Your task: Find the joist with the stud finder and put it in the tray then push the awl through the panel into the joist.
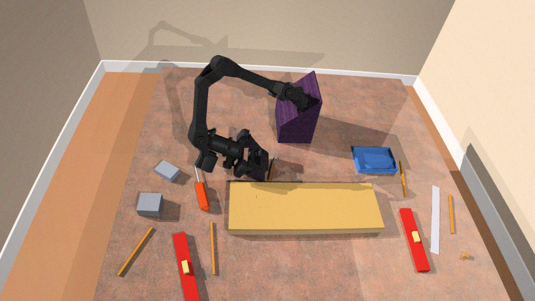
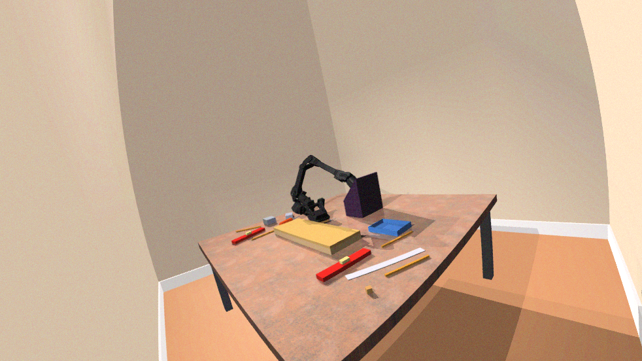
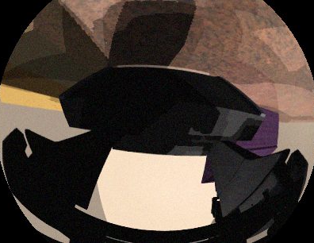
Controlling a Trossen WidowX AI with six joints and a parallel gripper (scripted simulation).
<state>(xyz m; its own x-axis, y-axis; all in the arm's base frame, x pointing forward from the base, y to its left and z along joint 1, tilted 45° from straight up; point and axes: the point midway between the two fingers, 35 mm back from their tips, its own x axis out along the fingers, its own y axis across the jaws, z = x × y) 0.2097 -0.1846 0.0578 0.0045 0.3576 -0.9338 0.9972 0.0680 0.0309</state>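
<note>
Right now my gripper tip is 20 mm past the stud finder and 10 mm above it. Round my gripper tip: white strip 170 mm ahead, 660 mm to the left, 60 mm below; then blue tray 80 mm behind, 460 mm to the left, 50 mm below; then awl 20 mm behind, 40 mm to the left, 50 mm below.
</note>
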